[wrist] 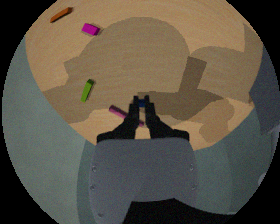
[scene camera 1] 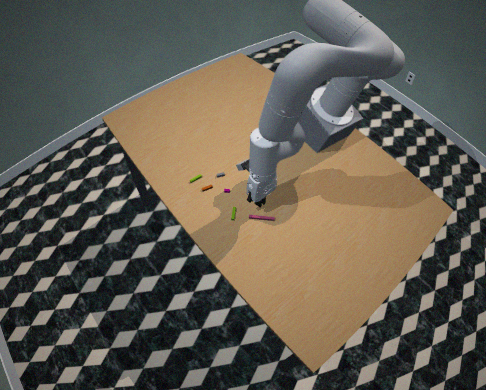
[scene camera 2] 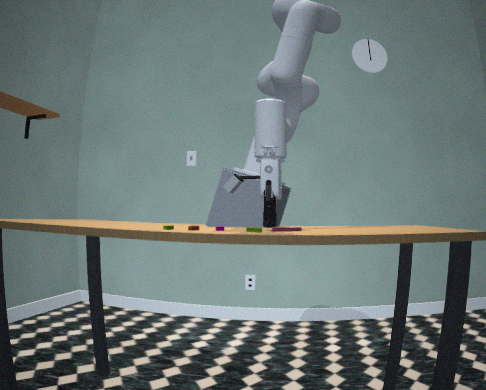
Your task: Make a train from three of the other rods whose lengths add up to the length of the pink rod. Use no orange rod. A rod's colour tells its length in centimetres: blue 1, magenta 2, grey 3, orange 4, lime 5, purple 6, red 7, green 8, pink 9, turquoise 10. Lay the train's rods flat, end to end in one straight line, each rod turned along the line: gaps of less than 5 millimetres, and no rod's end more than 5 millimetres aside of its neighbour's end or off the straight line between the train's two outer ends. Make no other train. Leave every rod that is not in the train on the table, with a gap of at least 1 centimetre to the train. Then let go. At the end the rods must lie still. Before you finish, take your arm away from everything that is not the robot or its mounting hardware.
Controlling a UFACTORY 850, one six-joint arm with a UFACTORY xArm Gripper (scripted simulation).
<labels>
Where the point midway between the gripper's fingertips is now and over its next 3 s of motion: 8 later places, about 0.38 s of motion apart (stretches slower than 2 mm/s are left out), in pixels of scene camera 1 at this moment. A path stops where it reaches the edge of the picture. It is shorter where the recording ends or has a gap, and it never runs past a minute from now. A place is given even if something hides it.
My gripper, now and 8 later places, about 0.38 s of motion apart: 259, 203; 259, 204; 259, 203; 259, 198; 260, 190; 261, 189; 259, 186; 247, 181; 231, 171
</labels>
